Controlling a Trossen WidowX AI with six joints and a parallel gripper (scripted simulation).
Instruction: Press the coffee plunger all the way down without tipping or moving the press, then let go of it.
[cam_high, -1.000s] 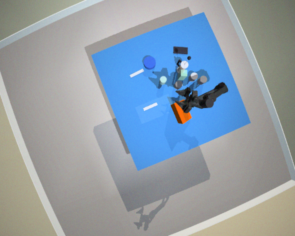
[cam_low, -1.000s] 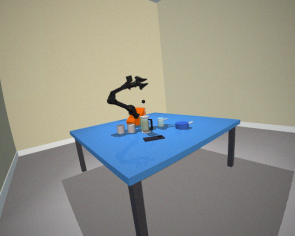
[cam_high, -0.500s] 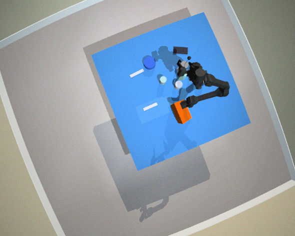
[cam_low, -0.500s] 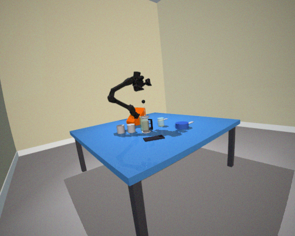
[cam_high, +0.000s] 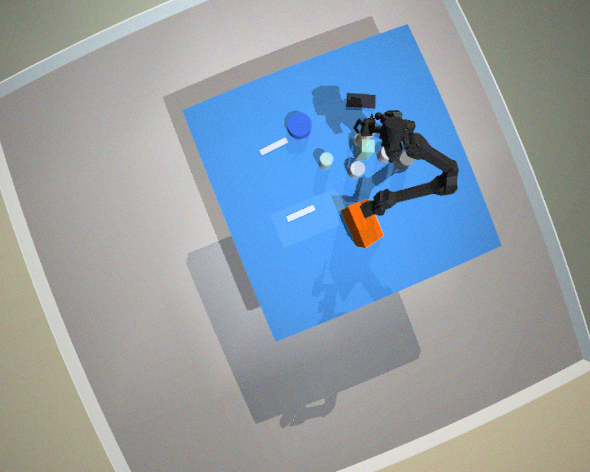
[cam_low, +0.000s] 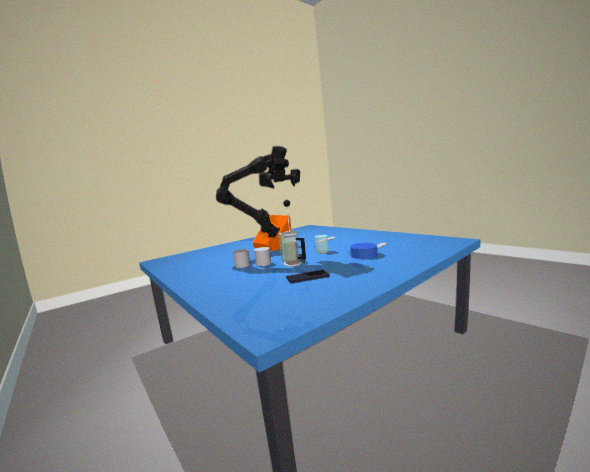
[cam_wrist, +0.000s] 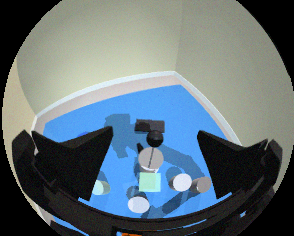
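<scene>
The coffee press lies 40 mm ahead of my gripper tip, 10 mm to the right of it and 210 mm below it. Round my gripper tip: flat black slab (220 mm ahead, 110 mm to the right, 330 mm below); then blue pan (220 mm ahead, 250 mm to the left, 320 mm below); then pale green mug (10 mm behind, 210 mm to the left, 300 mm below).
</scene>
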